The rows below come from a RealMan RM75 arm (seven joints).
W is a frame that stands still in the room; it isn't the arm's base.
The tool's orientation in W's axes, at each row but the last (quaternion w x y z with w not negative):
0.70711 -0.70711 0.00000 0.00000
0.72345 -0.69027 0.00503 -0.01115
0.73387 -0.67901 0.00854 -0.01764
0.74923 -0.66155 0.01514 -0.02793
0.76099 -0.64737 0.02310 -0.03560
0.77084 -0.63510 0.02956 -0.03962
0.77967 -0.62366 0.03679 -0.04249
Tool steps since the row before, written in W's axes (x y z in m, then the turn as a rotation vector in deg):
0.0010 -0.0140 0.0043 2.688 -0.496 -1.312
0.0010 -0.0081 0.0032 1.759 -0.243 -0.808
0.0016 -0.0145 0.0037 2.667 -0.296 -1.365
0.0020 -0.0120 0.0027 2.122 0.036 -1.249
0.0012 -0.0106 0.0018 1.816 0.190 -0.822
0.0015 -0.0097 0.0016 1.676 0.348 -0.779
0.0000 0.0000 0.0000 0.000 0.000 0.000
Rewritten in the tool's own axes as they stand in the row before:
0.0010 -0.0043 -0.0140 2.688 1.312 -0.496
0.0012 -0.0036 -0.0079 1.758 0.812 -0.241
0.0022 -0.0048 -0.0141 2.660 1.376 -0.304
0.0028 -0.0041 -0.0114 2.098 1.290 0.007
0.0021 -0.0034 -0.0100 1.784 0.886 0.202
0.0025 -0.0034 -0.0090 1.630 0.870 0.351
0.0000 0.0000 0.0000 0.000 0.000 0.000

